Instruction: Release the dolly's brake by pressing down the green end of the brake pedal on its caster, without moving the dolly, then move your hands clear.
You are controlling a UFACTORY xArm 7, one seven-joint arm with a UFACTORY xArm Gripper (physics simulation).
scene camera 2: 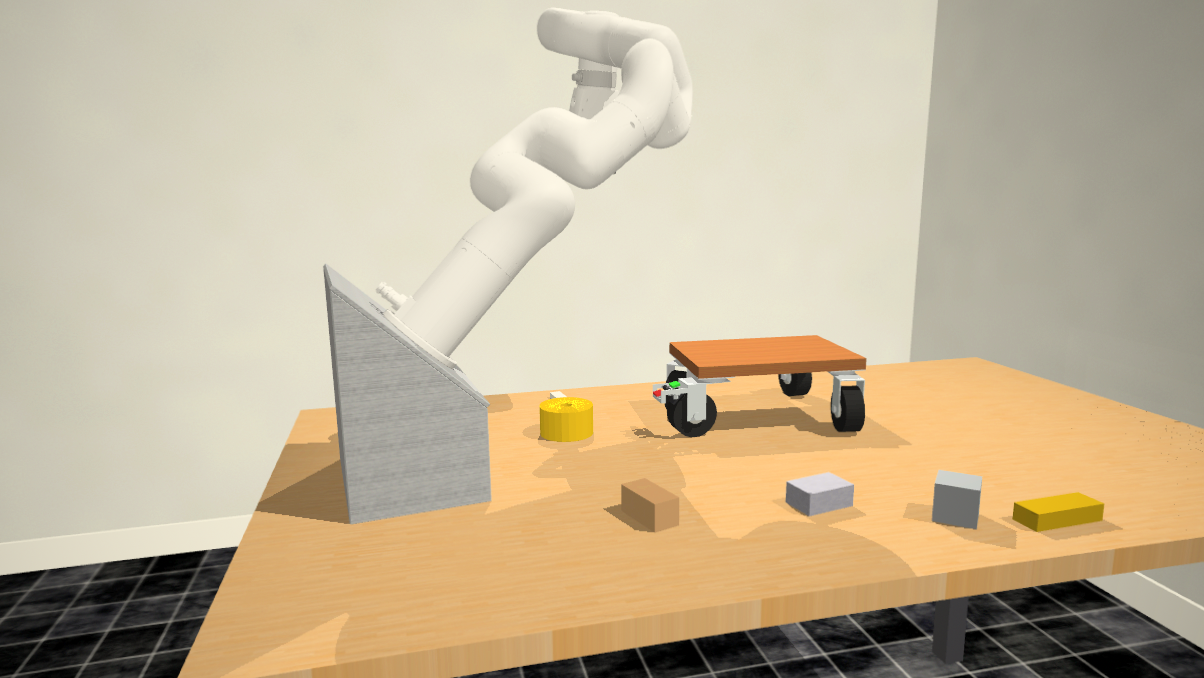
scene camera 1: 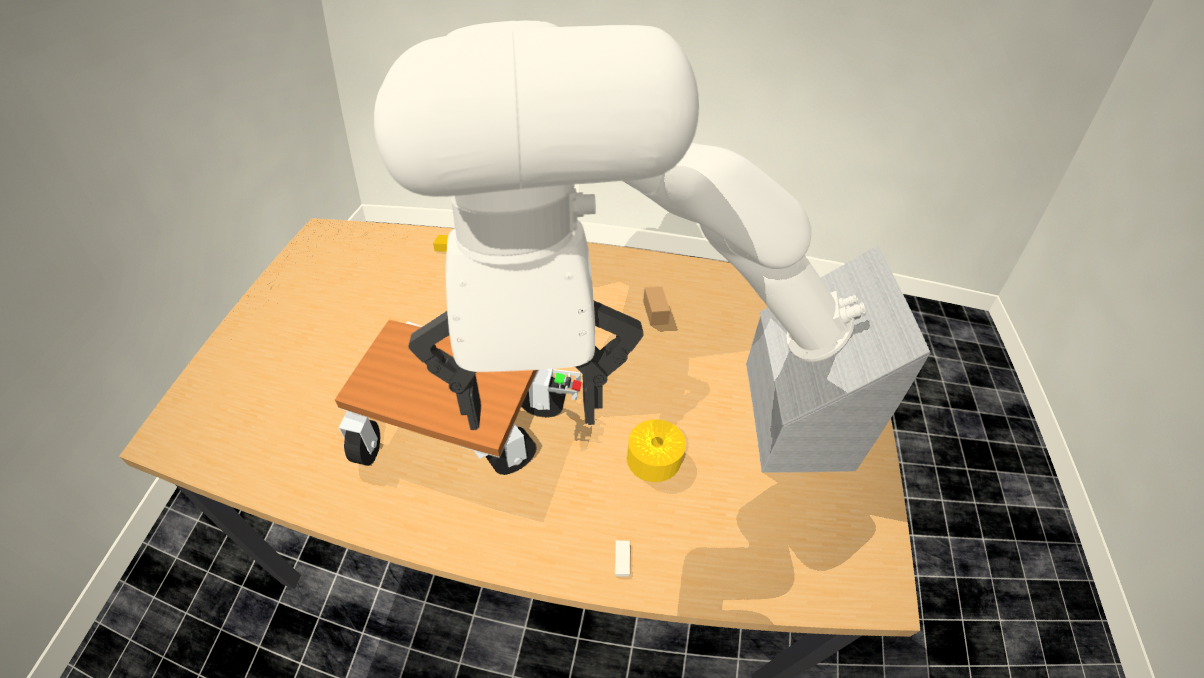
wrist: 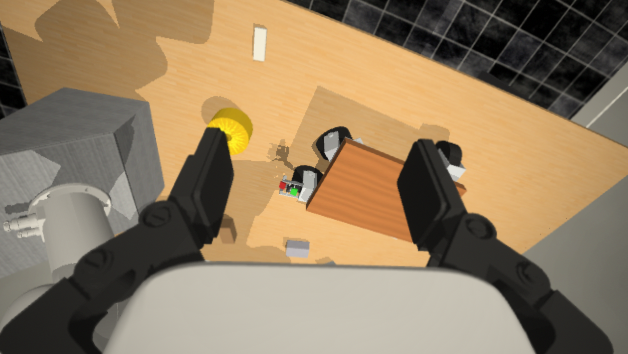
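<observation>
The dolly [scene camera 1: 429,379] [scene camera 2: 766,355] [wrist: 365,187] has an orange-brown deck and stands upright on its casters. Its brake pedal sticks out from the caster at the corner towards the robot base. The pedal's green end [scene camera 1: 559,379] [scene camera 2: 674,384] [wrist: 294,192] is nearer the deck; its red end [scene camera 1: 576,384] [scene camera 2: 658,393] [wrist: 283,185] is farther out and shows a little lower in scene camera 2. My gripper [scene camera 1: 532,423] [wrist: 318,156] is open and empty, pointing down high above the dolly and pedal. In scene camera 2 its fingers are hidden behind the arm.
A yellow cylinder [scene camera 1: 655,459] [scene camera 2: 566,421] [wrist: 237,127] stands between dolly and grey plinth [scene camera 1: 829,404] [scene camera 2: 412,421]. A white block [scene camera 1: 622,558] [wrist: 259,44], a brown block [scene camera 1: 656,304] [scene camera 2: 649,504], a lavender block [scene camera 2: 818,494] [wrist: 297,248], a grey block [scene camera 2: 957,500] and a yellow bar [scene camera 2: 1058,511] lie around.
</observation>
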